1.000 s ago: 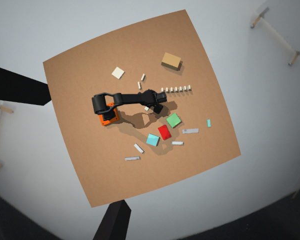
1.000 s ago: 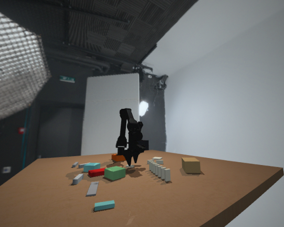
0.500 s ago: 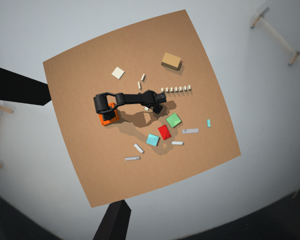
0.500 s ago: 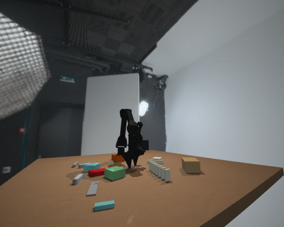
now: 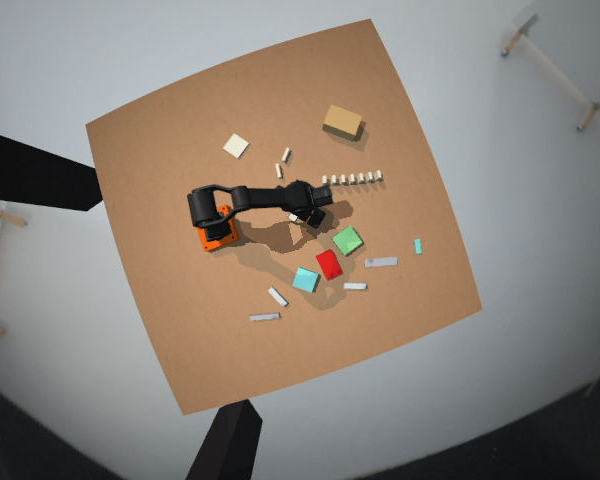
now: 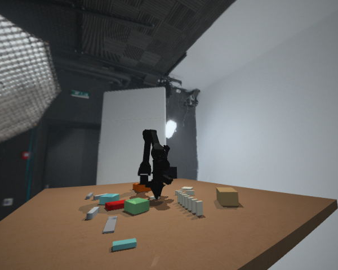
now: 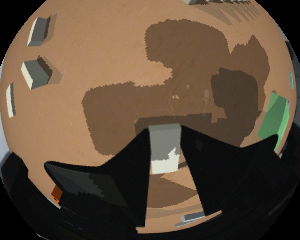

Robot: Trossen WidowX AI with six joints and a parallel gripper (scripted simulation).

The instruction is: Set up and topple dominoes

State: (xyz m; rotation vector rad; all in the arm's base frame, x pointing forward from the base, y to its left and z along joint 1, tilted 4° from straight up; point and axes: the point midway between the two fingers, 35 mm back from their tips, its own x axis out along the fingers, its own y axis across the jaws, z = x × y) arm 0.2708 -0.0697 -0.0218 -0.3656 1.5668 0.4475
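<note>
Right now the red block is 23 cm to the right of my gripper tip and 1 cm above it. From my gripper tip the other things lie so: green block: 10 cm ahead, 18 cm to the right, 2 cm above; cream tile: 8 cm behind, 32 cm to the left; cyan block: 10 cm behind, 23 cm to the right, 2 cm above.
</note>
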